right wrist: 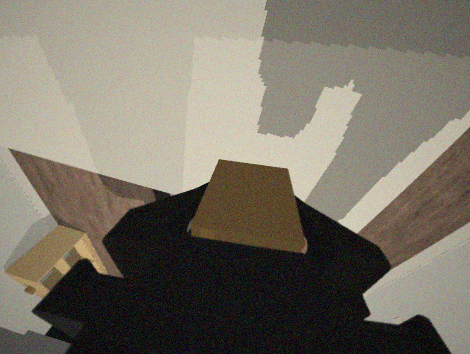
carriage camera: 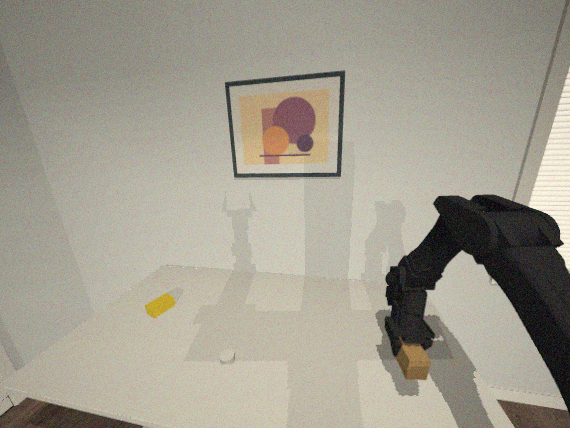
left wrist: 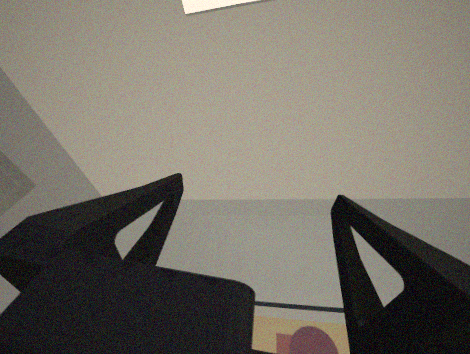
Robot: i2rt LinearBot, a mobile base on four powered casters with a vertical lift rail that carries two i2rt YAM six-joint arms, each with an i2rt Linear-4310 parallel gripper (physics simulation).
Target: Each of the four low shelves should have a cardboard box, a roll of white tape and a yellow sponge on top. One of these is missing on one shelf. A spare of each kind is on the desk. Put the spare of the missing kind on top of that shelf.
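Places are measured from the left arm's base along level axes (x ahead, y right, z down), in centimetres.
Where they show: left gripper, fingertip midpoint: (left wrist: pixel 256 191); right gripper, fingertip midpoint: (right wrist: pixel 248 189).
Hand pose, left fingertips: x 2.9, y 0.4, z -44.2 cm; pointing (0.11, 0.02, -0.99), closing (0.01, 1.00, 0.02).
Note:
Each offset is from my left fingertips to the top centre of the thing. Level surfaces: height alone.
My right gripper (carriage camera: pixel 412 345) (right wrist: pixel 248 189) is shut on a cardboard box @(dx +34.7, dy +62.1, dz +53.8 cm) (carriage camera: pixel 416 364) (right wrist: pixel 252 200) and holds it above the right part of the white desk @(dz +74.4 cm) (carriage camera: pixel 115 360) (right wrist: pixel 225 90). A white tape roll @(dx +47.9, dy +8.6, dz +72.0 cm) (carriage camera: pixel 227 357) lies on the desk left of the middle in the carriage view. A yellow sponge @(dx +73.8, dy -29.6, dz +69.9 cm) (carriage camera: pixel 160 305) lies farther back at the left. My left gripper (left wrist: pixel 256 191) is open and empty, raised toward the wall and ceiling. A low light-wood shelf (right wrist: pixel 47 252) shows at the lower left of the right wrist view, partly hidden by the gripper; no box, tape or sponge can be made out on its top board.
A framed picture (carriage camera: pixel 287 175) (left wrist: pixel 300 307) hangs on the wall behind the desk. Brown wooden floor @(dz +146.5 cm) (carriage camera: pixel 65 412) (right wrist: pixel 70 195) shows past the desk edges. A window blind (carriage camera: pixel 555 185) is at the right of the carriage view. Arm shadows fall on the desk and wall.

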